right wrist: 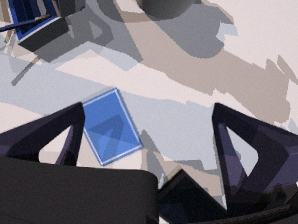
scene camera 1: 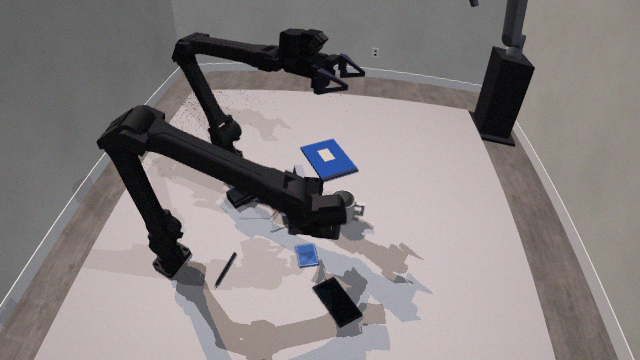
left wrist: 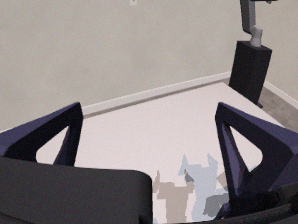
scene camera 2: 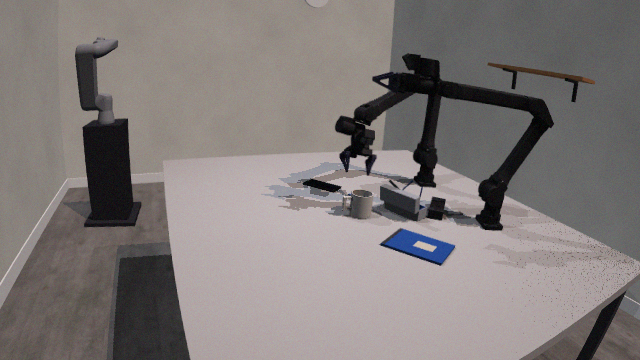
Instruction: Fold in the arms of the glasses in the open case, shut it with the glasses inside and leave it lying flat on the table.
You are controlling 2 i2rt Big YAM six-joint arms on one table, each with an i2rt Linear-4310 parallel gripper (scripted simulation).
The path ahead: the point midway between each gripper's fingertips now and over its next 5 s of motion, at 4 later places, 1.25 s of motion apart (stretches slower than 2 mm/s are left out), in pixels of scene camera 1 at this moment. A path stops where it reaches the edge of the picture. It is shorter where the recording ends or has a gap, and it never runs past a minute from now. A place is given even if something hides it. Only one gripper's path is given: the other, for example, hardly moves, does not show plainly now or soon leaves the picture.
My left gripper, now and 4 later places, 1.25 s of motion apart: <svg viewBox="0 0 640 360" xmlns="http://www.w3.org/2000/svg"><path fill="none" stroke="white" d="M356 80L322 129L276 148L261 165L266 198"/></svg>
